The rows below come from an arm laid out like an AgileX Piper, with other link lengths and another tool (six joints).
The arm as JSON. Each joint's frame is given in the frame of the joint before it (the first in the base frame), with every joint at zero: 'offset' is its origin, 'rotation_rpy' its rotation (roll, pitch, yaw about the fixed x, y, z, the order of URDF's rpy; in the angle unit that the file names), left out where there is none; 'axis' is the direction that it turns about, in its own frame. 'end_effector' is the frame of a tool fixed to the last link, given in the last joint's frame.
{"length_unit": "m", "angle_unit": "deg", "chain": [
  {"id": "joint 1", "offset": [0.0, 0.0, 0.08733], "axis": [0.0, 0.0, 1.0]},
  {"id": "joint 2", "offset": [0.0, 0.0, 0.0], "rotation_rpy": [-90.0, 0.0, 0.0], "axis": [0.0, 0.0, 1.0]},
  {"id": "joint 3", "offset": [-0.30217, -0.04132, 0.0], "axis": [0.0, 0.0, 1.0]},
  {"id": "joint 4", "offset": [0.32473, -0.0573, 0.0], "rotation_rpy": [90.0, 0.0, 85.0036], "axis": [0.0, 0.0, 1.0]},
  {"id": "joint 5", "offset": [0.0, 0.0, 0.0], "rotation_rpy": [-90.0, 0.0, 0.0], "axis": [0.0, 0.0, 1.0]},
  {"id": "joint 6", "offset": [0.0, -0.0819, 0.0], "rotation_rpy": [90.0, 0.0, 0.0], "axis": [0.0, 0.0, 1.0]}
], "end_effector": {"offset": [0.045, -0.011, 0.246], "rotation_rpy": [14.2, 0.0, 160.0]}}
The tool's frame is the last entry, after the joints.
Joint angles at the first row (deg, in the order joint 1, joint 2, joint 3, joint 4, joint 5, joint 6):
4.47, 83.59, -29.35, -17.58, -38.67, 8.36
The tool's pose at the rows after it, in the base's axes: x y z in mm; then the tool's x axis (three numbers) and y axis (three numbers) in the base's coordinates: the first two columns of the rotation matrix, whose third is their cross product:
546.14, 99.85, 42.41, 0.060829, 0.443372, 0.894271, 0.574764, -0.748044, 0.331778
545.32, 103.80, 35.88, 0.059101, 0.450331, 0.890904, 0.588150, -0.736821, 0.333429
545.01, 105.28, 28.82, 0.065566, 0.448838, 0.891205, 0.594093, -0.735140, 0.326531
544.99, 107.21, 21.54, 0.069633, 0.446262, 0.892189, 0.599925, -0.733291, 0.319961
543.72, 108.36, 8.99, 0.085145, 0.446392, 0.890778, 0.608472, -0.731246, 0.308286
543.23, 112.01, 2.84, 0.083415, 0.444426, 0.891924, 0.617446, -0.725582, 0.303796
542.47, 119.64, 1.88, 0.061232, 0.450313, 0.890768, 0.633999, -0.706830, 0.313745
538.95, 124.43, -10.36, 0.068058, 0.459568, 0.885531, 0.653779, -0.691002, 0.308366
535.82, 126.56, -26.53, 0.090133, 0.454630, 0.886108, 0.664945, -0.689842, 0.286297
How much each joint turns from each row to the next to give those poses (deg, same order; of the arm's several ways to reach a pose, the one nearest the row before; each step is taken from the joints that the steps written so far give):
0.01, 1.83, 0.00, -2.41, -1.73, 0.48
-0.01, 0.99, 0.00, -0.96, -0.68, 0.05
0.00, 1.03, 0.00, -0.15, -0.57, 0.09
0.01, 1.26, 0.00, -0.09, -0.94, 0.00
0.00, 1.59, 0.00, -0.11, -0.53, 0.00
-0.01, 1.24, 0.00, -0.50, -1.17, 0.13
0.01, 0.84, 0.00, -1.51, -1.57, -0.01
-0.01, 1.39, 0.00, -1.30, -0.38, 0.13
0.00, 2.04, 0.00, -0.24, -0.70, 0.36

